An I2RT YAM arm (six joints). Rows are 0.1 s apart.
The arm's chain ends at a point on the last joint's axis. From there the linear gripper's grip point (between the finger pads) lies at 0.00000 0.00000 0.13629 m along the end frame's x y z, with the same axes.
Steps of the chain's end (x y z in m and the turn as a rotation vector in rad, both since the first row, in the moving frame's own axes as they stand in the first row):
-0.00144 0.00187 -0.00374 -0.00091 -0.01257 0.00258
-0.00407 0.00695 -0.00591 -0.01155 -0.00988 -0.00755
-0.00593 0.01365 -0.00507 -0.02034 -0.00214 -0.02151
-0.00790 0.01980 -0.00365 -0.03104 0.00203 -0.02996
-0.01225 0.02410 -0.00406 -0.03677 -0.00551 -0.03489
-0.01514 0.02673 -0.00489 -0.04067 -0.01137 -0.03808
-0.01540 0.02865 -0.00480 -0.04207 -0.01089 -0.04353
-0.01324 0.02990 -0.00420 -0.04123 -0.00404 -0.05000
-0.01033 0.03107 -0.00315 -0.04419 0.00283 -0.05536
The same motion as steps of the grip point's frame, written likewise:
-0.00315 0.00199 -0.00375 -0.00091 -0.01257 0.00258
-0.00541 0.00853 -0.00593 -0.01155 -0.00988 -0.00755
-0.00619 0.01642 -0.00510 -0.02034 -0.00214 -0.02151
-0.00756 0.02402 -0.00372 -0.03104 0.00203 -0.02996
-0.01291 0.02912 -0.00415 -0.03677 -0.00551 -0.03489
-0.01658 0.03230 -0.00501 -0.04067 -0.01137 -0.03808
-0.01676 0.03441 -0.00493 -0.04207 -0.01089 -0.04353
-0.01365 0.03553 -0.00432 -0.04123 -0.00404 -0.05000
-0.00978 0.03708 -0.00328 -0.04419 0.00283 -0.05536

